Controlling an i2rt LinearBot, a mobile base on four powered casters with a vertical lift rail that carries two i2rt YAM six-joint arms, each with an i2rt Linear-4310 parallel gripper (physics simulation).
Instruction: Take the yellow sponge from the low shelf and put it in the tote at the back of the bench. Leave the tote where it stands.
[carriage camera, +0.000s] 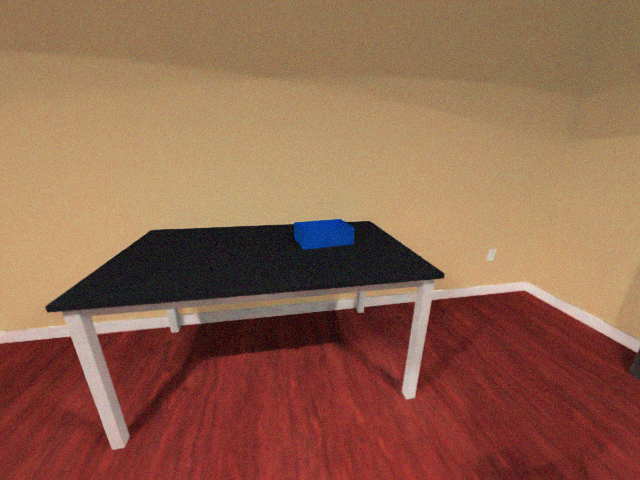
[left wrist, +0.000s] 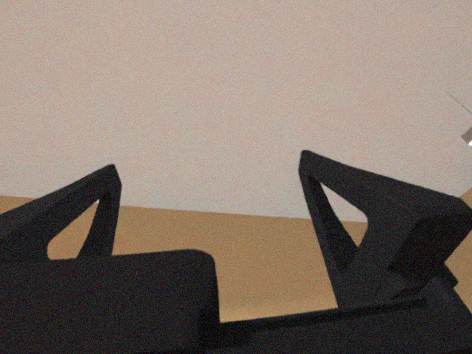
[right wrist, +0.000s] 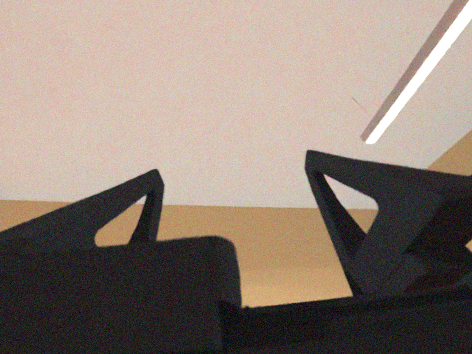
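Observation:
A blue tote stands on the bench near its back edge, right of the middle, in the carriage view. The bench has a black top and white legs. The inside of the tote is hidden by its walls. The yellow sponge and the low shelf do not show in these views. My left gripper is open and empty, tilted up toward the ceiling. My right gripper is also open and empty, tilted up toward the ceiling. Neither gripper shows in the carriage view.
A tan wall with a white baseboard stands behind the bench. A small white wall plate is right of the bench. A dark object is cut off at the right edge. A lit ceiling lamp hangs above.

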